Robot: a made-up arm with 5 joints. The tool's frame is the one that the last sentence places.
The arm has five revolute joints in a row. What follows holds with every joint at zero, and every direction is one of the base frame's. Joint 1 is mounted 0.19 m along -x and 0.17 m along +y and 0.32 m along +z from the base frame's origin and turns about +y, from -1.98 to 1.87 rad. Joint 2 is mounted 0.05 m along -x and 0.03 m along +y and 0.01 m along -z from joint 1 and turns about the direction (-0.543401, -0.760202, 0.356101), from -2.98 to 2.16 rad. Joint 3 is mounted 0.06 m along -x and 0.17 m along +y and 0.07 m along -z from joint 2 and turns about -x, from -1.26 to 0.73 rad. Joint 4 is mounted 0.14 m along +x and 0.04 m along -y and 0.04 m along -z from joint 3 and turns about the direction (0.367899, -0.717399, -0.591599), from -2.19 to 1.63 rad. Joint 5 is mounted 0.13 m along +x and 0.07 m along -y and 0.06 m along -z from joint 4 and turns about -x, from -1.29 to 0.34 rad. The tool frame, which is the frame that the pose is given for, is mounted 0.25 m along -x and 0.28 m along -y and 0.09 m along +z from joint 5; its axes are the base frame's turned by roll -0.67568, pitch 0.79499 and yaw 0.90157 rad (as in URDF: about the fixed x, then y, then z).
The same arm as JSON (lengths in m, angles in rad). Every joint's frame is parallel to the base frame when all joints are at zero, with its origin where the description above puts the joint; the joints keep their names.
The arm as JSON. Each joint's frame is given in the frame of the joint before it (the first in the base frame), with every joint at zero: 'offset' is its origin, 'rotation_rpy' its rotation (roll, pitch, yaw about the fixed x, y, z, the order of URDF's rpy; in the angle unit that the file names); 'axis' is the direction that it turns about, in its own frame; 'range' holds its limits. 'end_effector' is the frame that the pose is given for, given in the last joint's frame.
{
  "length_unit": "m",
  "angle_unit": "rad",
  "chain": [
    {
      "id": "joint 1",
      "offset": [
        -0.19,
        0.17,
        0.32
      ],
      "rotation_rpy": [
        0.0,
        0.0,
        0.0
      ],
      "axis": [
        0.0,
        1.0,
        0.0
      ],
      "range": [
        -1.98,
        1.87
      ]
    },
    {
      "id": "joint 2",
      "offset": [
        -0.05,
        0.03,
        -0.01
      ],
      "rotation_rpy": [
        0.0,
        0.0,
        0.0
      ],
      "axis": [
        -0.543401,
        -0.760202,
        0.356101
      ],
      "range": [
        -2.98,
        2.16
      ]
    },
    {
      "id": "joint 3",
      "offset": [
        -0.06,
        0.17,
        -0.07
      ],
      "rotation_rpy": [
        0.0,
        0.0,
        0.0
      ],
      "axis": [
        -1.0,
        0.0,
        0.0
      ],
      "range": [
        -1.26,
        0.73
      ]
    },
    {
      "id": "joint 4",
      "offset": [
        0.14,
        -0.04,
        -0.04
      ],
      "rotation_rpy": [
        0.0,
        0.0,
        0.0
      ],
      "axis": [
        0.367899,
        -0.717399,
        -0.591599
      ],
      "range": [
        -2.19,
        1.63
      ]
    },
    {
      "id": "joint 5",
      "offset": [
        0.13,
        -0.07,
        -0.06
      ],
      "rotation_rpy": [
        0.0,
        0.0,
        0.0
      ],
      "axis": [
        -1.0,
        0.0,
        0.0
      ],
      "range": [
        -1.29,
        0.34
      ]
    }
  ],
  "end_effector": {
    "offset": [
      -0.25,
      -0.28,
      0.09
    ],
    "rotation_rpy": [
      -0.6757,
      0.795,
      0.9016
    ]
  }
}

